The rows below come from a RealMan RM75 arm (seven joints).
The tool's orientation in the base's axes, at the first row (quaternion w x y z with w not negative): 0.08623 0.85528 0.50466 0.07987
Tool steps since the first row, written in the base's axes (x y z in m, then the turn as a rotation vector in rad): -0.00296 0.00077 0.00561 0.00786 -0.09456 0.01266; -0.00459 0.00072 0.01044 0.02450 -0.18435 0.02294; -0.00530 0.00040 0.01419 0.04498 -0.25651 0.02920; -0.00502 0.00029 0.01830 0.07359 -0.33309 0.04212
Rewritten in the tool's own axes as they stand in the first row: -0.00046 -0.00160 -0.00617 -0.07855 0.05455 -0.00423; -0.00104 -0.00186 -0.01123 -0.14883 0.11375 -0.00450; -0.00148 -0.00146 -0.01501 -0.20202 0.16691 -0.00118; -0.00124 -0.00023 -0.01894 -0.25487 0.23059 -0.00222
